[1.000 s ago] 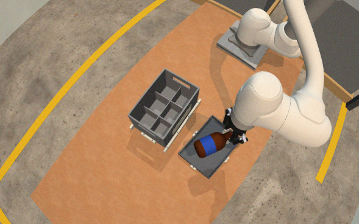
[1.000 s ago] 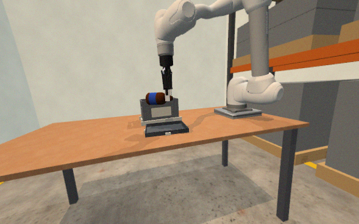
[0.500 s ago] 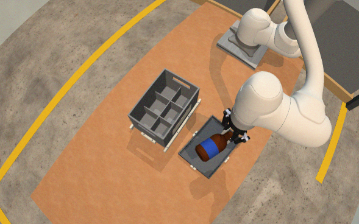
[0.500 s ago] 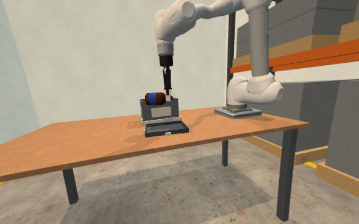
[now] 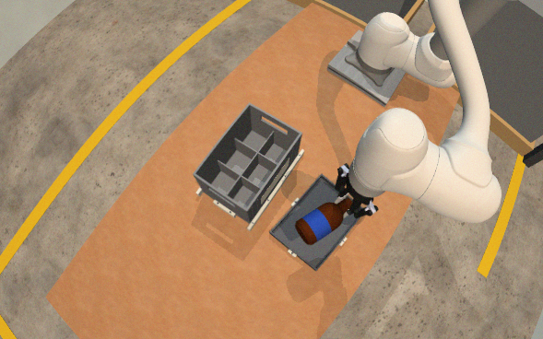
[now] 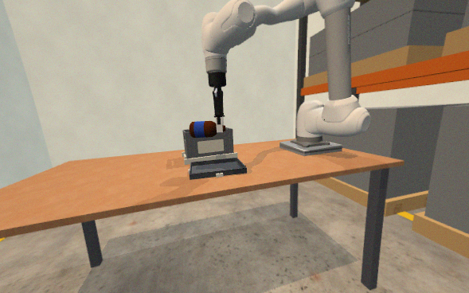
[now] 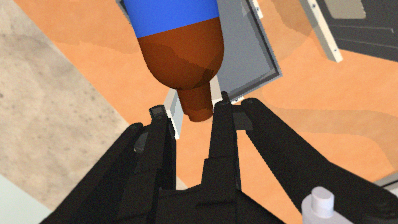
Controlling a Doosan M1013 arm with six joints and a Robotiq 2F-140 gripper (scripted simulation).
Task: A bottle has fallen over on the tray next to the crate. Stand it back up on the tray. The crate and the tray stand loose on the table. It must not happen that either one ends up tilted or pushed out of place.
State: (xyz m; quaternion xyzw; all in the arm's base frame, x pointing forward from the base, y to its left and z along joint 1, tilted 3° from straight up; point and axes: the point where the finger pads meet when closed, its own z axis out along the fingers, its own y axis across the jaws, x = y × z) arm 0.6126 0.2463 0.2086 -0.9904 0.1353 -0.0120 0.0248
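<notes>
The bottle lies 50 mm ahead of my hand, 20 mm below it and 10 mm to the right of it. From my hand the other things lie so: grey crate: 290 mm to the right, 140 mm below, 50 mm ahead; then grey tray: 210 mm below, 30 mm to the right, 30 mm ahead.
</notes>
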